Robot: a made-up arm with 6 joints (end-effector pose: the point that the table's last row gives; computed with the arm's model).
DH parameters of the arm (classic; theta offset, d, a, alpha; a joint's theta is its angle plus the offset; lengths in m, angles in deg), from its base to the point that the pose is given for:
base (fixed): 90 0.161 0 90
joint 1: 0 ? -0.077 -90
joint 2: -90 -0.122 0.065 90
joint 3: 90 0.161 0.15 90
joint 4: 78.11 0 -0.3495 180
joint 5: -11.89 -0.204 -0.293 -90
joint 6: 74.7 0 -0.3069 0
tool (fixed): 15.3 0.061 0 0
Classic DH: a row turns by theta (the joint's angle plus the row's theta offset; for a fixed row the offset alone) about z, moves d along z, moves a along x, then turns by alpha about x.
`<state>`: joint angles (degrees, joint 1 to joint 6).
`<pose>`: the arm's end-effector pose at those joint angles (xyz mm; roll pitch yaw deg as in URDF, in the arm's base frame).
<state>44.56 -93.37 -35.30 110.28 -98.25 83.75</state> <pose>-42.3 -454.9 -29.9 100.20 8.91 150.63</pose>
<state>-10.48 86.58 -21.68 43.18 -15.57 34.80</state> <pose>-3.3 184.3 532.0 63.34 1.54 103.85</pose>
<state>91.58 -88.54 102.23 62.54 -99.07 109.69</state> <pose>215.2 -31.5 417.8 -163.97 -11.94 156.72</pose>
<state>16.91 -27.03 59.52 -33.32 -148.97 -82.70</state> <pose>-81.9 -283.2 388.9 121.46 19.17 6.26</pose>
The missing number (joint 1, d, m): 0.17
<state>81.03 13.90 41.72 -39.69 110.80 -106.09</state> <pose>882.9 165.1 -178.2 44.26 -44.77 -175.17</pose>
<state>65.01 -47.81 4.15 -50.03 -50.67 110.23</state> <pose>365.3 53.8 -203.1 39.92 -52.85 39.93</pose>
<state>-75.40 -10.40 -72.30 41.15 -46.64 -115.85</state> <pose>1167.5 -282.3 247.8 -15.05 5.97 169.94</pose>
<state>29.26 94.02 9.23 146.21 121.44 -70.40</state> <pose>48.0 -256.0 710.2 43.36 4.09 34.13</pose>
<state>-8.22 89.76 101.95 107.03 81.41 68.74</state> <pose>344.7 -603.4 25.9 -93.55 -19.58 -153.38</pose>
